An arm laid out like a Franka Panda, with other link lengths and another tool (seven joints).
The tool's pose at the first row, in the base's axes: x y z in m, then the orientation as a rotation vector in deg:
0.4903 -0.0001 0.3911 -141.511 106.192 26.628
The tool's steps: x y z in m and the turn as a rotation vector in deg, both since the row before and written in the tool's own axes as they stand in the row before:
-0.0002 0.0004 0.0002 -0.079 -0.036 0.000
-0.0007 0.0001 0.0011 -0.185 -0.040 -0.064
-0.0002 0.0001 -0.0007 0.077 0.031 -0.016
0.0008 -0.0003 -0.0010 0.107 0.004 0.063
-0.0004 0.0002 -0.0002 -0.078 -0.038 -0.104
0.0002 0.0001 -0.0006 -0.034 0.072 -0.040
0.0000 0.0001 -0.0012 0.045 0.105 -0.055
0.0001 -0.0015 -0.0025 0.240 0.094 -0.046
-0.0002 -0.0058 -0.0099 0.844 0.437 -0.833
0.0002 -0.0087 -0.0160 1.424 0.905 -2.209
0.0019 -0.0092 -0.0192 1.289 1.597 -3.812
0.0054 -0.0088 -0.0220 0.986 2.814 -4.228
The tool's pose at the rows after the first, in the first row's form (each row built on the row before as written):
0.4898 0.0000 0.3910 -141.536 106.197 26.752
0.4893 0.0008 0.3901 -141.677 106.140 26.989
0.4893 0.0008 0.3908 -141.663 106.112 26.872
0.4900 -0.0001 0.3915 -141.547 106.172 26.758
0.4898 0.0002 0.3918 -141.654 106.038 26.879
0.4899 -0.0001 0.3923 -141.758 106.019 26.830
0.4901 -0.0004 0.3935 -141.847 105.974 26.660
0.4921 -0.0005 0.3956 -141.797 105.891 26.301
0.4997 -0.0004 0.4042 -142.229 104.747 24.893
0.5112 -0.0009 0.4183 -143.654 101.796 22.301
0.5238 -0.0030 0.4354 -146.721 96.932 18.946
0.5371 -0.0079 0.4551 -150.794 91.840 14.334

